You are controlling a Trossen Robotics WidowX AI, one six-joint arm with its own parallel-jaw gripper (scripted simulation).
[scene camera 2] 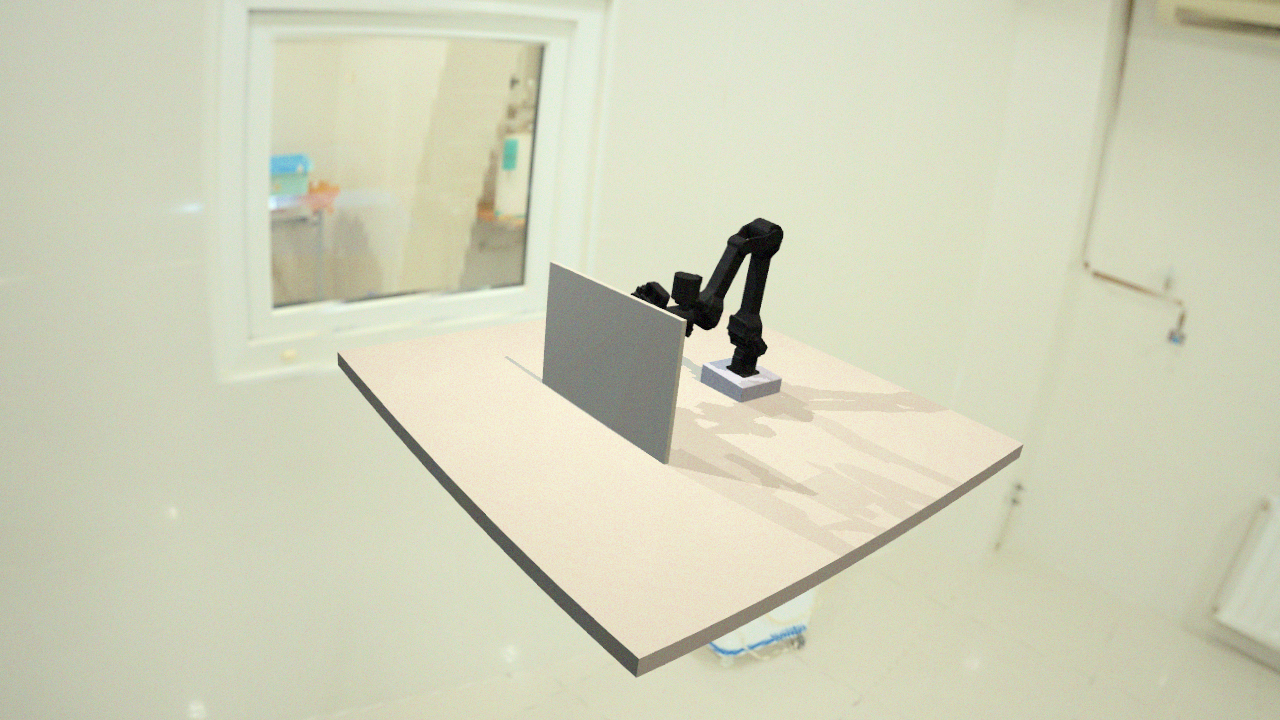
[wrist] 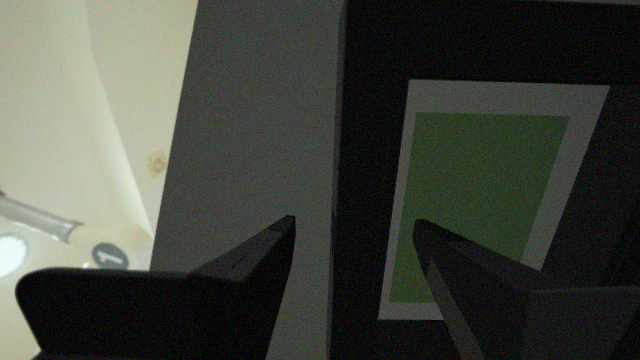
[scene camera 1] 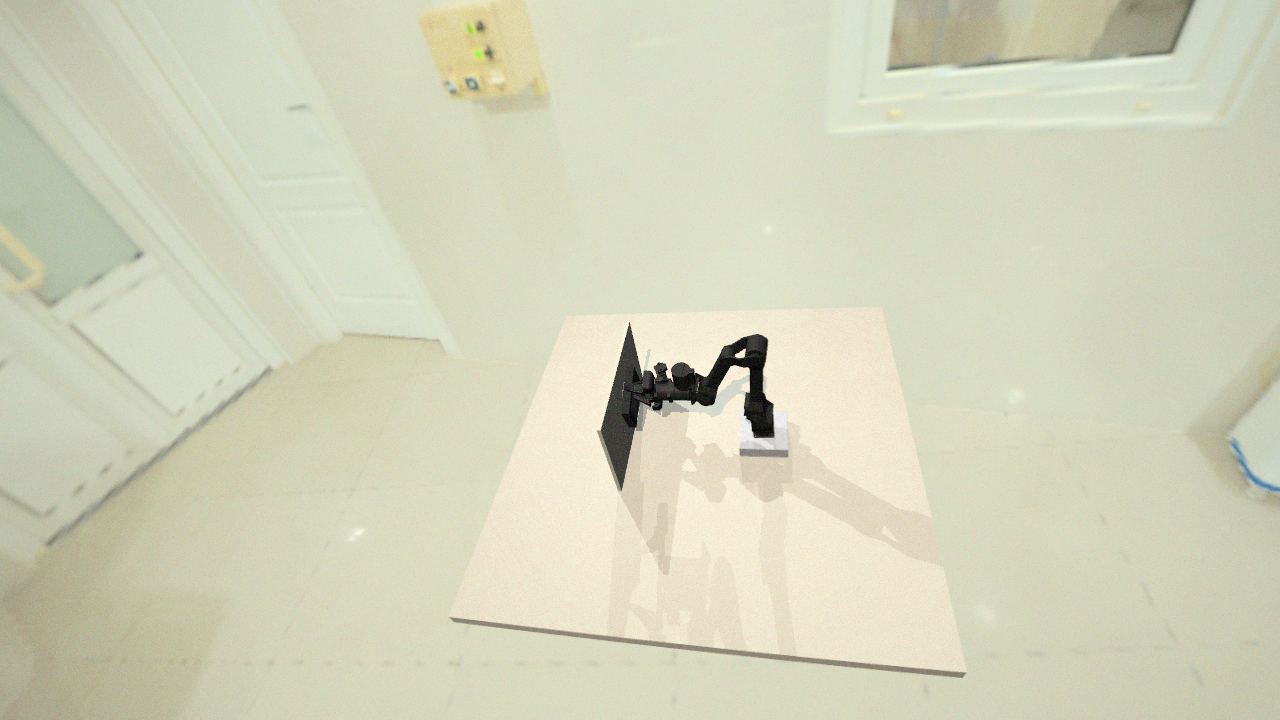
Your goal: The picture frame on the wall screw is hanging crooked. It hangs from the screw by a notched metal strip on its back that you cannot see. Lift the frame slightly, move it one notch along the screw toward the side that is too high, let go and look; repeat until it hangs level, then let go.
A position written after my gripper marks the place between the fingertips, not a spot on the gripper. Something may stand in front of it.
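Note:
I can see a picture frame (scene camera 1: pixel 629 411), and in the wrist view it is there again, the same frame (wrist: pixel 509 130). A wall panel shows too: in one place I find the panel (scene camera 1: pixel 615 435), in another the panel (scene camera 2: pixel 618 358). Scene camera 2 misses the picture frame, hidden by the wall panel. As for myself, I see my gripper (scene camera 1: pixel 626 391), my gripper (scene camera 2: pixel 615 327) and, in the wrist view, my gripper (wrist: pixel 354 226).

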